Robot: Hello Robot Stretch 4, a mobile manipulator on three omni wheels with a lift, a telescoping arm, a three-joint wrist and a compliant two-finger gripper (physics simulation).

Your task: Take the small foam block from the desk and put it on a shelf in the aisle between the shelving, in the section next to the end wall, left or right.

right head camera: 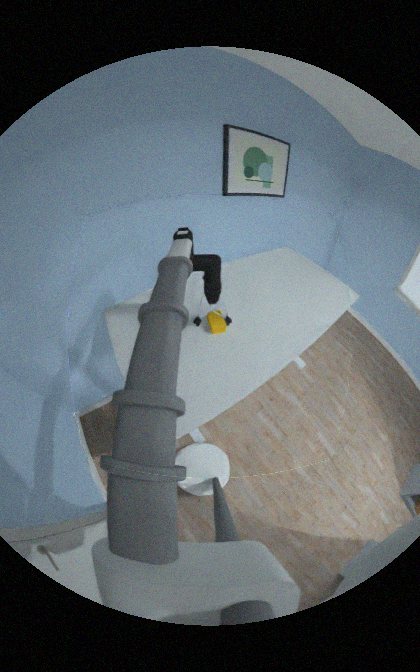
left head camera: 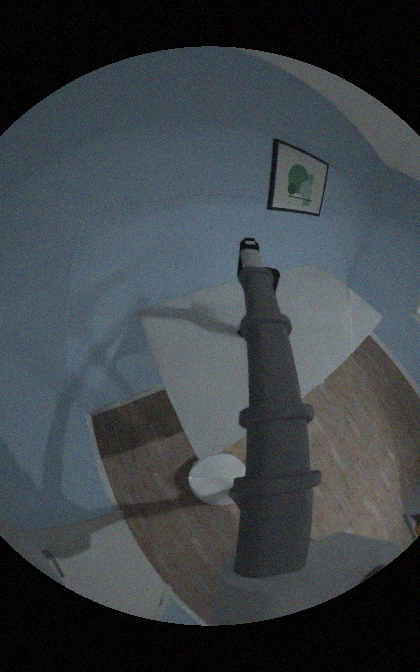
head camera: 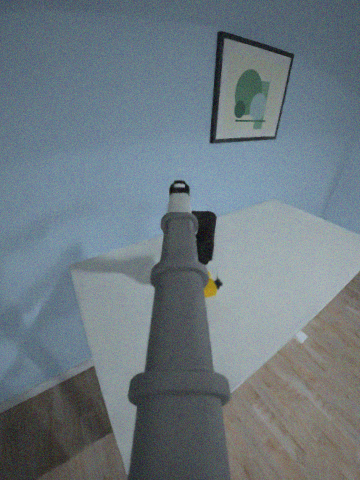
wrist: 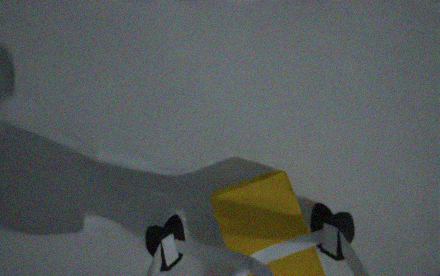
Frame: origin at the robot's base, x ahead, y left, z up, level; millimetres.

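Seen in the pictures: gripper, fingertip midpoint: (wrist: 247,225).
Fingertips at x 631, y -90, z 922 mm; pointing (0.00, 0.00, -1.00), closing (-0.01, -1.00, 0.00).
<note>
A point is followed by its place in that frame.
The small foam block, yellow, (head camera: 210,289) {x 584, y -118, z 963 mm} (right head camera: 217,325) (wrist: 265,215) {x 648, y -103, z 967 mm} lies on the white desk (head camera: 290,260) {x 797, y -544, z 922 mm} (left head camera: 195,380) (right head camera: 280,300). In the left head view the block is hidden behind the arm. My gripper (right head camera: 213,320) (wrist: 247,225) {x 631, y -90, z 922 mm} is open, with its two black fingertips apart on either side of the block. In the wrist view the block's upper right edge is close to the right fingertip, and a wider gap shows on the left. The block is turned at a slant between the fingers. The shelf in the aisle does not show clearly in these views.
A blue wall with a framed picture (head camera: 252,90) {x 1317, y -377, z 1625 mm} (left head camera: 298,178) (right head camera: 256,161) rises behind the desk. A round white stool (left head camera: 215,477) (right head camera: 205,465) stands by the desk's near corner. Wooden floor (head camera: 290,400) {x 468, y -748, z -28 mm} (right head camera: 310,415) extends to the right. A white panel (right head camera: 412,285) shows at the right edge.
</note>
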